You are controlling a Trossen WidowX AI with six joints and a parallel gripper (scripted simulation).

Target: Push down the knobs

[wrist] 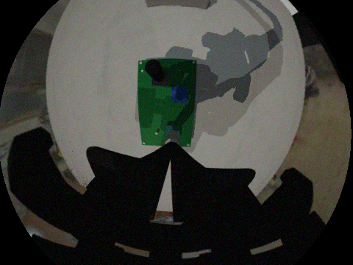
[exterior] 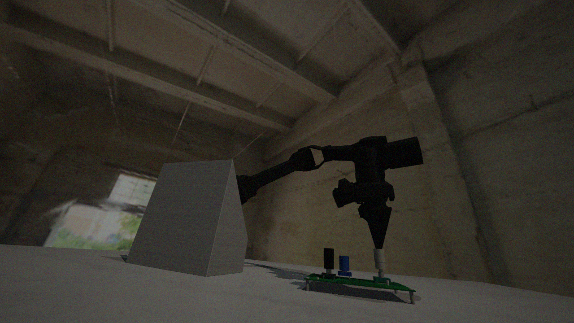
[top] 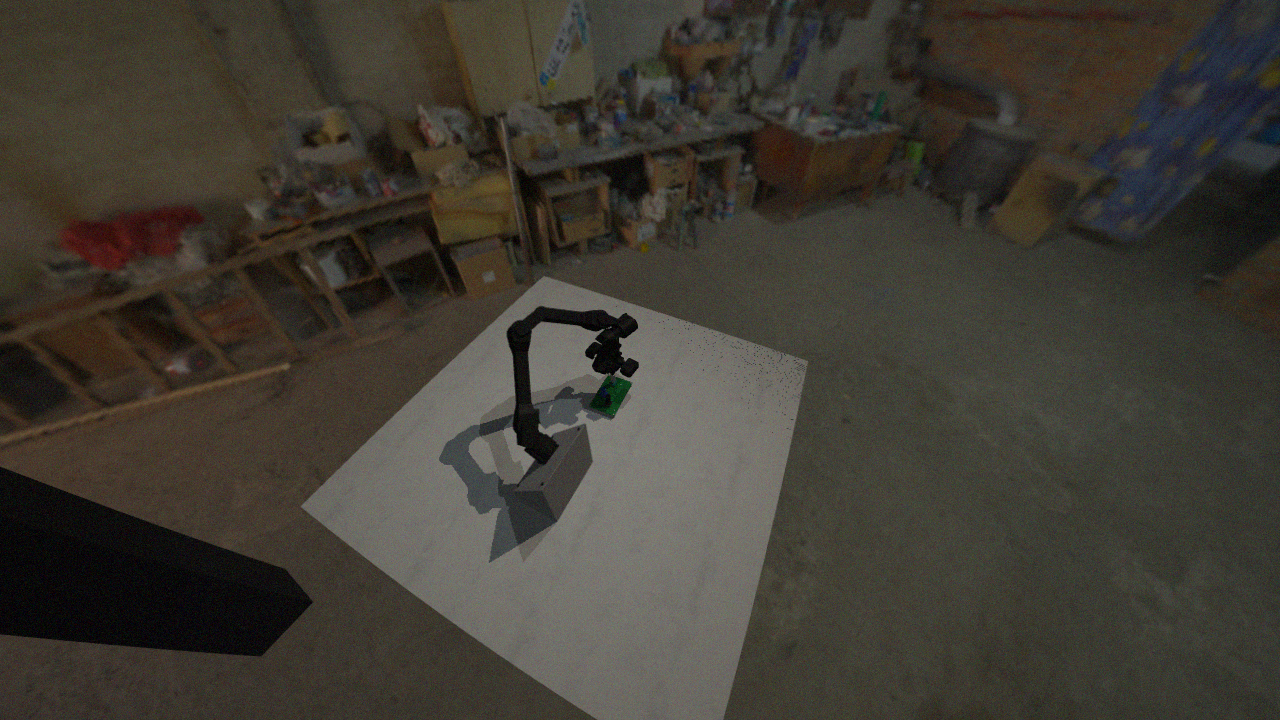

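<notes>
Now: gripper tip 1 cm above the white knob. The rest, counted from my gripper tip: black knob: 9 cm behind, 4 cm to the right, 3 cm below.
</notes>
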